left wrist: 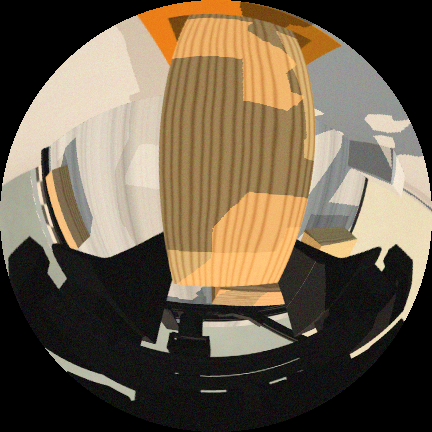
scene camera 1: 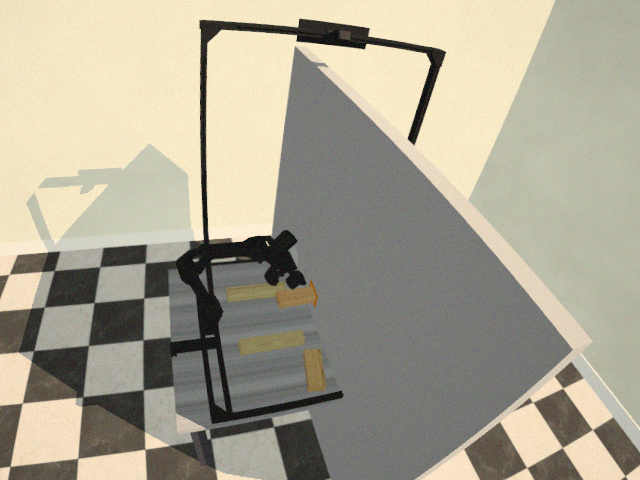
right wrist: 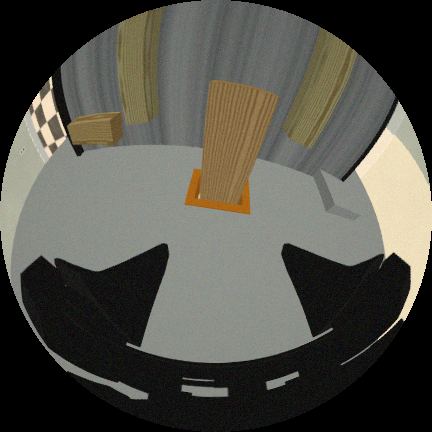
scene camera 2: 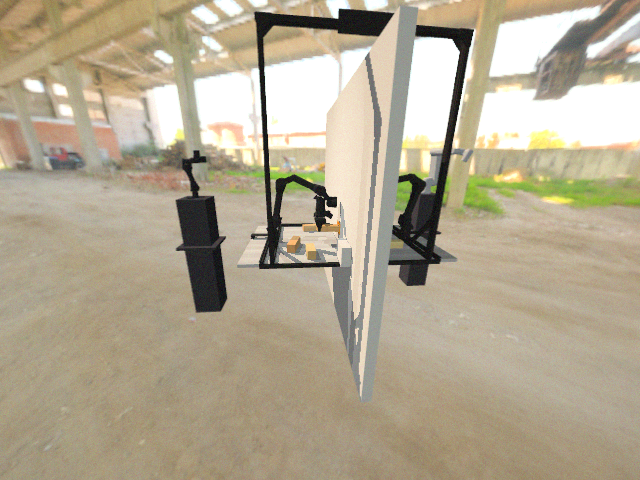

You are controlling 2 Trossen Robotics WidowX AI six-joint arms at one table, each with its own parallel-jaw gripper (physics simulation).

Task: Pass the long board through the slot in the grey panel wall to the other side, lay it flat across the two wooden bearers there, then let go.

Labels:
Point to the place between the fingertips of my right gripper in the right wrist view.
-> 227, 250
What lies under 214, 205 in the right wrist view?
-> An orange-framed slot.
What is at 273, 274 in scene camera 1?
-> My right gripper.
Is my right gripper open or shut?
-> Open.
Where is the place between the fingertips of my left gripper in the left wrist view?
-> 224, 232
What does my right gripper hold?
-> Nothing.

